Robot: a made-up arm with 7 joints. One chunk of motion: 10 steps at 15 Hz.
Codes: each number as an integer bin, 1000 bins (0 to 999) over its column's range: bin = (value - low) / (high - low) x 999, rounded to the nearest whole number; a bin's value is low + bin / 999 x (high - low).
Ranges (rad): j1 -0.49..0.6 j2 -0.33..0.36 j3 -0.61..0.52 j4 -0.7..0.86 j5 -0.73..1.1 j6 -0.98..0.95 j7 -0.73..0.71
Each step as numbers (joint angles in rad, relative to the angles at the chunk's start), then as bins.
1 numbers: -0.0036 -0.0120 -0.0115 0.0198 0.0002 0.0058 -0.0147
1 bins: 446 460 529 461 399 510 496
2 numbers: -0.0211 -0.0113 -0.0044 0.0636 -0.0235 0.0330 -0.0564
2 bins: 430 461 535 489 386 524 467
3 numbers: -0.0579 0.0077 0.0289 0.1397 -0.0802 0.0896 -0.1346
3 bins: 396 489 565 538 355 554 413
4 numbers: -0.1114 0.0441 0.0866 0.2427 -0.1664 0.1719 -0.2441
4 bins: 347 542 616 604 308 596 337
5 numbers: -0.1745 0.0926 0.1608 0.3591 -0.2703 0.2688 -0.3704
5 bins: 289 612 681 678 251 646 249
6 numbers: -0.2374 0.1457 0.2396 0.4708 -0.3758 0.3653 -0.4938
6 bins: 232 689 751 750 193 696 164
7 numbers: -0.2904 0.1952 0.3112 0.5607 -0.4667 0.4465 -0.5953
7 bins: 183 760 814 807 144 738 93
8 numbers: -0.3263 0.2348 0.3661 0.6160 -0.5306 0.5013 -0.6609
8 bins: 150 818 863 843 109 767 48
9 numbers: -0.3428 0.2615 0.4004 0.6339 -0.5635 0.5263 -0.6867
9 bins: 135 856 893 854 91 780 30
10 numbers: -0.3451 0.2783 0.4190 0.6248 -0.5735 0.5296 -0.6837
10 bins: 133 881 910 848 85 781 32
